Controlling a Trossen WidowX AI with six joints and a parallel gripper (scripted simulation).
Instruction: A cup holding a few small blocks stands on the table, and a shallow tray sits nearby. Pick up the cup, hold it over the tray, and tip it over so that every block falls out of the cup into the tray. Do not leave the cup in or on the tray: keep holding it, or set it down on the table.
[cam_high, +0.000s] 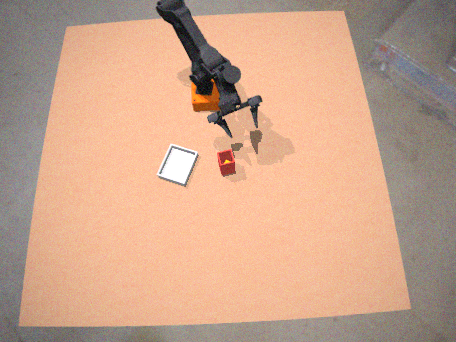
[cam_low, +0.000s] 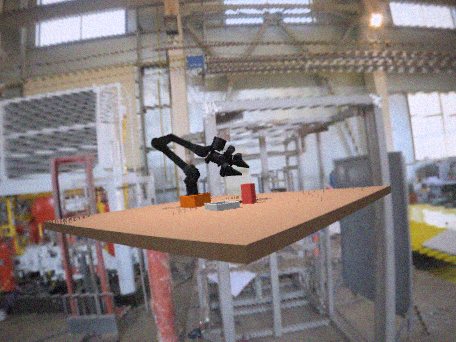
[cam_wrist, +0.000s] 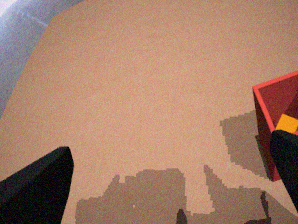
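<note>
Now: the yellow block 7 cm ahead of my gripper tip, 5 cm to the right of it and 11 cm below it. The rest, counted from my gripper tip: red square cup (7 cm ahead, 5 cm to the right, 13 cm below).
</note>
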